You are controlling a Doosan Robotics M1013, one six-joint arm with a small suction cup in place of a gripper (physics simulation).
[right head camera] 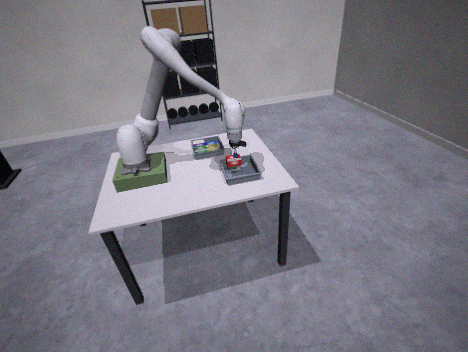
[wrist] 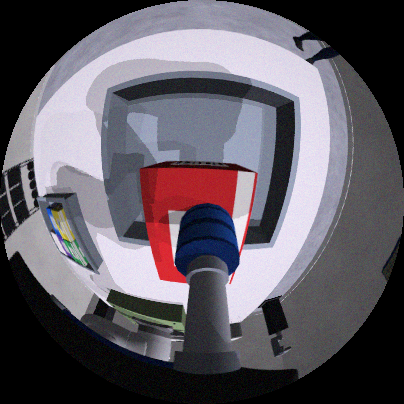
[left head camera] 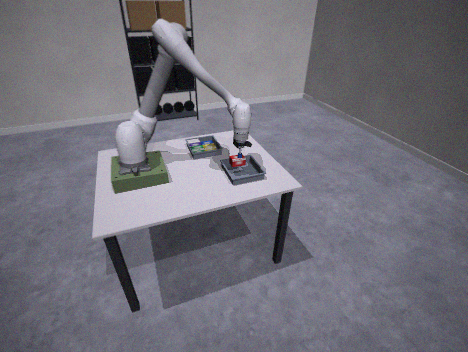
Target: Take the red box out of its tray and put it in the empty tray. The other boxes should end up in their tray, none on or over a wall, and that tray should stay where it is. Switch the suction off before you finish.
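Seen in the pictures: hand, tool point: (right head camera: 235, 158) (wrist: 206, 219) (left head camera: 239, 158); arm's base, link origin: (right head camera: 136, 166) (wrist: 155, 325) (left head camera: 134, 166).
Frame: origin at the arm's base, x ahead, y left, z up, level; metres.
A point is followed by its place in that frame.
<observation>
My suction cup (left head camera: 240, 155) (right head camera: 235, 155) (wrist: 207, 235) is shut on the red box (left head camera: 237, 161) {x 0.600, y -0.219, z 0.030 m} (right head camera: 233, 161) {x 0.604, y -0.219, z 0.029 m} (wrist: 185, 187) {x 0.647, y -0.186, z 0.042 m}, against its top face. The red box hangs upright over the back left part of the empty grey tray (left head camera: 248, 179) {x 0.639, y -0.307, z -0.059 m} (right head camera: 244, 178) {x 0.646, y -0.306, z -0.053 m} (wrist: 200, 120) {x 0.704, y -0.193, z -0.078 m}. In the wrist view the box covers part of that tray's wall nearest the arm base; the gap below it is hard to tell. The other boxes (left head camera: 202, 147) (right head camera: 206, 146) {x 0.491, y 0.175, z -0.033 m} (wrist: 63, 225) {x 0.538, y 0.134, z -0.034 m}, blue, yellow, green, purple and white, lie inside the second grey tray (left head camera: 207, 154) {x 0.495, y 0.087, z -0.060 m} (right head camera: 209, 155) {x 0.495, y 0.087, z -0.065 m}, apart from the first.
The green base block (left head camera: 140, 180) {x 0.018, y -0.136, z -0.024 m} (right head camera: 141, 180) {x 0.028, y -0.136, z -0.028 m} (wrist: 150, 310) {x 0.179, y -0.022, z -0.034 m} carries the arm at the left of the white table (left head camera: 175, 200) {x 0.181, y -0.322, z -0.081 m} (right head camera: 170, 197) {x 0.188, y -0.303, z -0.081 m}. A shelf rack (right head camera: 216, 65) stands behind, against the wall. A person's lower legs (wrist: 322, 54) show at the wrist view's upper right.
</observation>
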